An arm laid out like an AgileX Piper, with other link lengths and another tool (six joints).
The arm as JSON. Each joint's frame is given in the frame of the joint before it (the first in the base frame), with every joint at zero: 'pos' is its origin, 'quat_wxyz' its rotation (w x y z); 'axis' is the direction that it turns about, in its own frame. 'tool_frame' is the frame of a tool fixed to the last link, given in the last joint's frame.
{
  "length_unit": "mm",
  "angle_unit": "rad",
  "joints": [
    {
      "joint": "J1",
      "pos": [
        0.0,
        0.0,
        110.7
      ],
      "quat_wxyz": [
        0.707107,
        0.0,
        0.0,
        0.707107
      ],
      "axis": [
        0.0,
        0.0,
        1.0
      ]
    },
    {
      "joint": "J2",
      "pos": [
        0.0,
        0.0,
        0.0
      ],
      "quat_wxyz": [
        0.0,
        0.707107,
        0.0,
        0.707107
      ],
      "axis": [
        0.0,
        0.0,
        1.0
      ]
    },
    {
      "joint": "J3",
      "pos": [
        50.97,
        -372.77,
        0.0
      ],
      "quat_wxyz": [
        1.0,
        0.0,
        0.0,
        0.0
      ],
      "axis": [
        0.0,
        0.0,
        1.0
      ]
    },
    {
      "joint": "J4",
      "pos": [
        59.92,
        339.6,
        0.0
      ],
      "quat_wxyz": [
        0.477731,
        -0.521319,
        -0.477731,
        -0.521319
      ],
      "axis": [
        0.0,
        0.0,
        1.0
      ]
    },
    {
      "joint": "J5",
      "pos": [
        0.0,
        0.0,
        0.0
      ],
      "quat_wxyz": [
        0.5,
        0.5,
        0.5,
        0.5
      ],
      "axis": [
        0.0,
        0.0,
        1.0
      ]
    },
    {
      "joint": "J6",
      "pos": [
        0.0,
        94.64,
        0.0
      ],
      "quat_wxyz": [
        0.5,
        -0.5,
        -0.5,
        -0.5
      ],
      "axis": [
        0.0,
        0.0,
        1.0
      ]
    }
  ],
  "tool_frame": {
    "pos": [
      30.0,
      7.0,
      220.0
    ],
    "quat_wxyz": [
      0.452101,
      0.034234,
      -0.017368,
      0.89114
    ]
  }
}
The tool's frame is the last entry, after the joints.
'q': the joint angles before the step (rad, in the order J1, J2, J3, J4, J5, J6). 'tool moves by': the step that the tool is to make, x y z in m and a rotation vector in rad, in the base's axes. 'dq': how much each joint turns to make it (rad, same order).
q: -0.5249, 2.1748, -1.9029, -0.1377, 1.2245, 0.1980
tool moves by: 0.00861, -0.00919, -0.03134, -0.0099, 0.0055, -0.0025
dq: 0.0000, 0.0525, -0.0005, -0.0154, -0.0510, 0.0133
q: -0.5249, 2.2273, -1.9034, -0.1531, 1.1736, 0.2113
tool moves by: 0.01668, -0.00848, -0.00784, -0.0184, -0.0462, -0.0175
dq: 0.0000, 0.0184, -0.0001, -0.0003, -0.0644, 0.0279
